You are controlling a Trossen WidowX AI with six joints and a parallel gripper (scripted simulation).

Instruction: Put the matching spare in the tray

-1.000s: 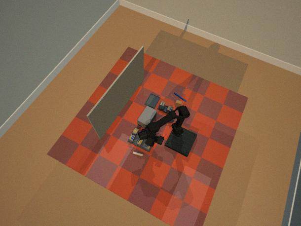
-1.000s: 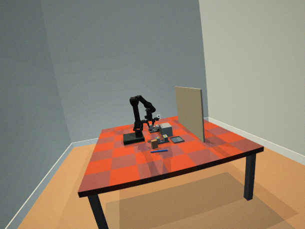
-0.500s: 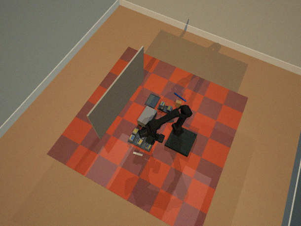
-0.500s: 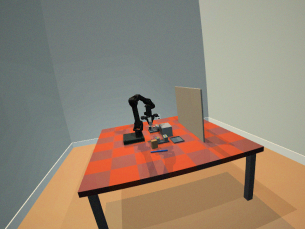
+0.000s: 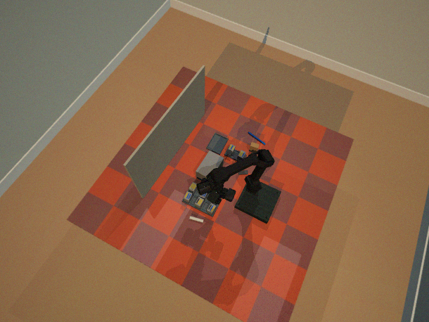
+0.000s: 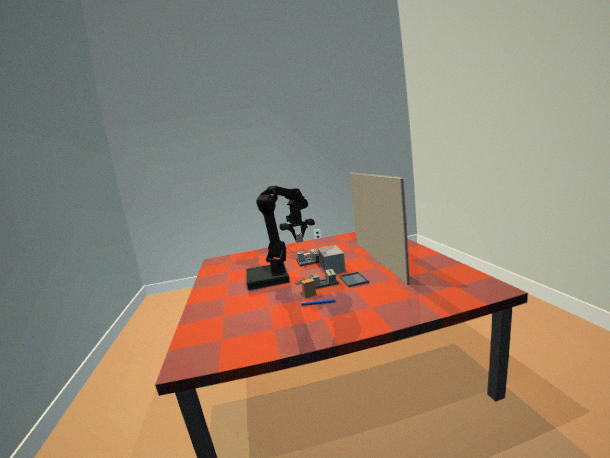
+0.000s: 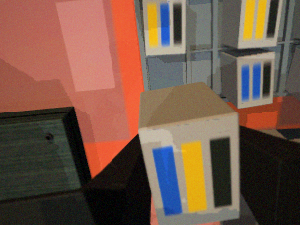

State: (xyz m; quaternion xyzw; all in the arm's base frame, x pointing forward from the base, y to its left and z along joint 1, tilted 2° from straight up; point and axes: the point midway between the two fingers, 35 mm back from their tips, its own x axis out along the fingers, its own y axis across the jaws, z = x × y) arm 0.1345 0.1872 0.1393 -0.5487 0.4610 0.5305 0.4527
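Now: the grey tray 340 mm to the right of my gripper tip, 210 mm ahead of it and 140 mm below it. From my gripper tip the other things lie so: grey panel: 390 mm ahead, 140 mm to the right, 80 mm above; then grey mounted unit: 140 mm to the right, 140 mm ahead, 90 mm below; then tan spare block: 20 mm above.
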